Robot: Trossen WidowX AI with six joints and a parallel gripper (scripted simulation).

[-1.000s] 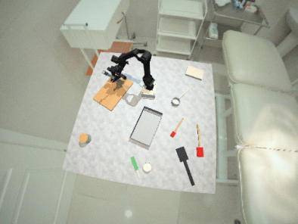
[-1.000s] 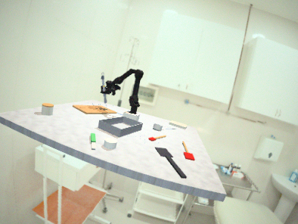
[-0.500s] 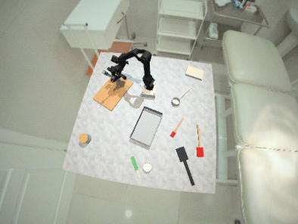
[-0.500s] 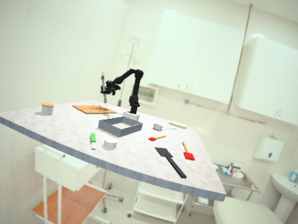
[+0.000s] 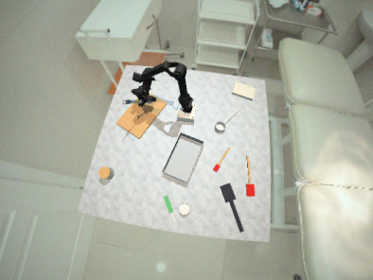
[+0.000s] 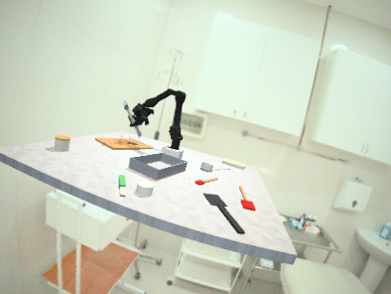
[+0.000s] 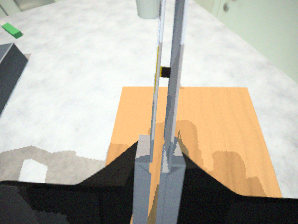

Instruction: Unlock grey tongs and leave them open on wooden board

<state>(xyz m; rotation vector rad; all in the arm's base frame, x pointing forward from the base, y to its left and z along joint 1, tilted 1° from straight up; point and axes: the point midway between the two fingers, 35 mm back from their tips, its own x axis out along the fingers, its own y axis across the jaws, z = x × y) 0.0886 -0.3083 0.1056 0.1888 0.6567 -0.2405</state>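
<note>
Now: the wooden board 140 mm below my gripper tip, 30 mm to the right of it and 20 mm behind it. From my gripper tip the other things lie so: orange-topped can (490 mm ahead, 110 mm below, 100 mm to the right); roasting tin (380 mm to the left, 240 mm ahead, 120 mm below); white puck (570 mm ahead, 470 mm to the left, 130 mm below).
</note>
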